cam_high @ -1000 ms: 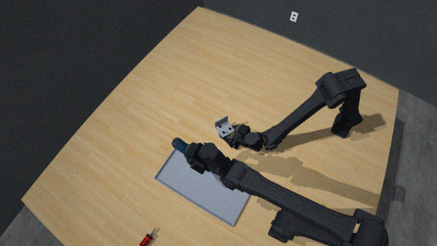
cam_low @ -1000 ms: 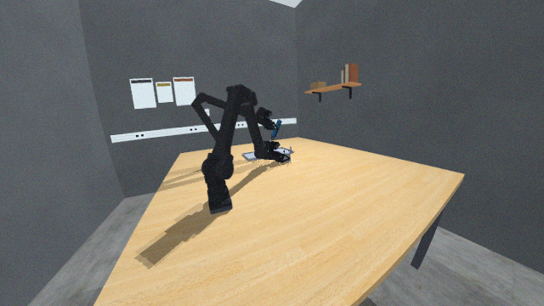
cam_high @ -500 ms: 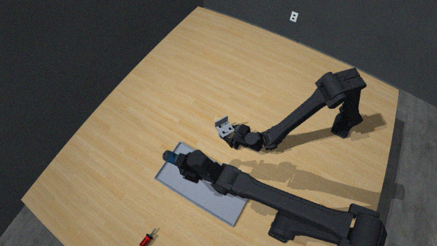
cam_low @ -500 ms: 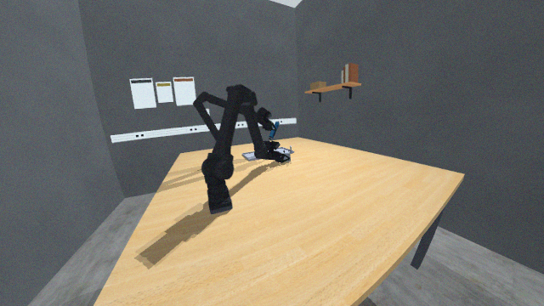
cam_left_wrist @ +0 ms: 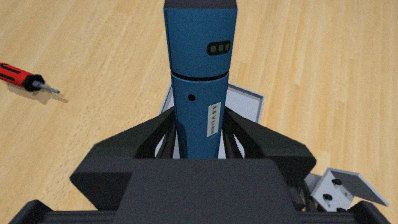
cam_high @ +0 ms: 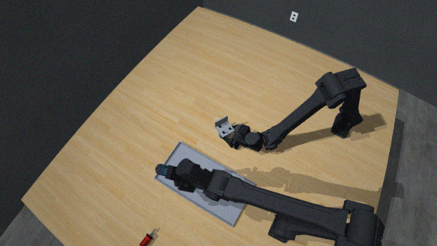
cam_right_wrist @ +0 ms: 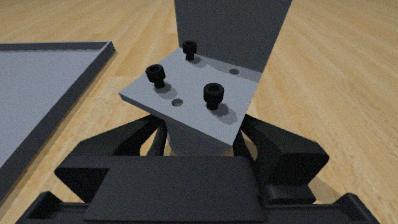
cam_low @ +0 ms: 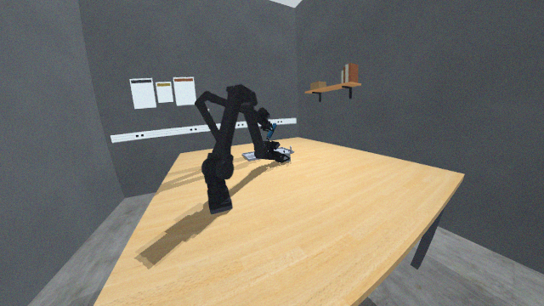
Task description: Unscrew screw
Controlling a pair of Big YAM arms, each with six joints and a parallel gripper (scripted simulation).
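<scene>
Right now the joint module is 1 cm above my right hand. The rest, counted from my right hand: grey bracket (5 cm above); then grey tray (8 cm behind, 25 cm to the left, 2 cm below).
</scene>
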